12 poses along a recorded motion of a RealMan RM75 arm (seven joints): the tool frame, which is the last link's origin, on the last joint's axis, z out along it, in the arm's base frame.
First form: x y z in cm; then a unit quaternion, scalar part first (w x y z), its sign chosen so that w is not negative.
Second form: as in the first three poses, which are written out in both.
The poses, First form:
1: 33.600, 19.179, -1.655, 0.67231, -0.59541, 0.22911, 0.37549
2: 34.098, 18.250, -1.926, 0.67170, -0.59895, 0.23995, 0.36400
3: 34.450, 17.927, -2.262, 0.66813, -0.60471, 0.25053, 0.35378
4: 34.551, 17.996, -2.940, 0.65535, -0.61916, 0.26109, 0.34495
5: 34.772, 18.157, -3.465, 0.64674, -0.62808, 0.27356, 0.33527
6: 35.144, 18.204, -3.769, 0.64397, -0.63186, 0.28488, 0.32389
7: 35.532, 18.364, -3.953, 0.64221, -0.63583, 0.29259, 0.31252
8: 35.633, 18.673, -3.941, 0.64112, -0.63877, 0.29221, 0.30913
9: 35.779, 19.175, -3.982, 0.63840, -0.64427, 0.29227, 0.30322
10: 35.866, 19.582, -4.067, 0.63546, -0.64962, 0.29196, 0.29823
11: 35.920, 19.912, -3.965, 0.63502, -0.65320, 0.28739, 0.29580
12: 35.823, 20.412, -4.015, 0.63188, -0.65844, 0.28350, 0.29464
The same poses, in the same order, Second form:
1: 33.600, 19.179, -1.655, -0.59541, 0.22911, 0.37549, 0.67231
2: 34.098, 18.250, -1.926, -0.59895, 0.23995, 0.36400, 0.67170
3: 34.450, 17.927, -2.262, -0.60471, 0.25053, 0.35378, 0.66813
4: 34.551, 17.996, -2.940, -0.61916, 0.26109, 0.34495, 0.65535
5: 34.772, 18.157, -3.465, -0.62808, 0.27356, 0.33527, 0.64674
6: 35.144, 18.204, -3.769, -0.63186, 0.28488, 0.32389, 0.64397
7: 35.532, 18.364, -3.953, -0.63583, 0.29259, 0.31252, 0.64221
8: 35.633, 18.673, -3.941, -0.63877, 0.29221, 0.30913, 0.64112
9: 35.779, 19.175, -3.982, -0.64427, 0.29227, 0.30322, 0.63840
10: 35.866, 19.582, -4.067, -0.64962, 0.29196, 0.29823, 0.63546
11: 35.920, 19.912, -3.965, -0.65320, 0.28739, 0.29580, 0.63502
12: 35.823, 20.412, -4.015, -0.65844, 0.28350, 0.29464, 0.63188
